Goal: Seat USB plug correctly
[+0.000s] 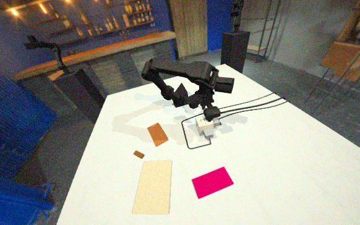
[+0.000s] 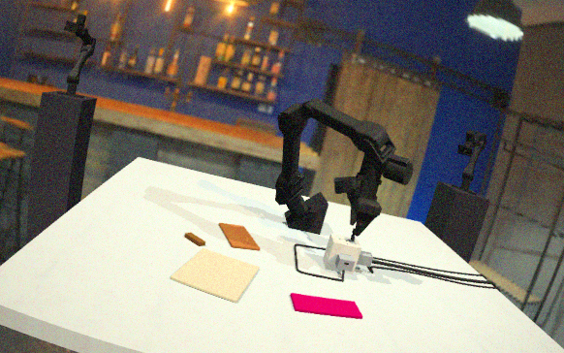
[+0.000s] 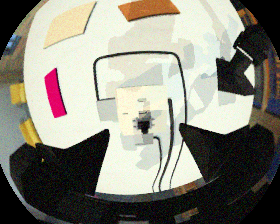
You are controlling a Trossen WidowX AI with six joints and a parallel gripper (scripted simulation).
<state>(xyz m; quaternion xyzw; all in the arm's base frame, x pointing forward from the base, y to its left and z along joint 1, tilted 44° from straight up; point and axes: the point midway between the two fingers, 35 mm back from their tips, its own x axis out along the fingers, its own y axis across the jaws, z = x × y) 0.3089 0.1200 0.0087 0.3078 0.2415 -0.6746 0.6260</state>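
My gripper tip is now 2 cm above the USB plug. Round my gripper tip: brown block 39 cm to the right, 10 cm below, 2 cm ahead; then magenta card 26 cm ahead, 10 cm to the right, 10 cm below; then orange card 28 cm to the right, 10 cm below, 8 cm behind.
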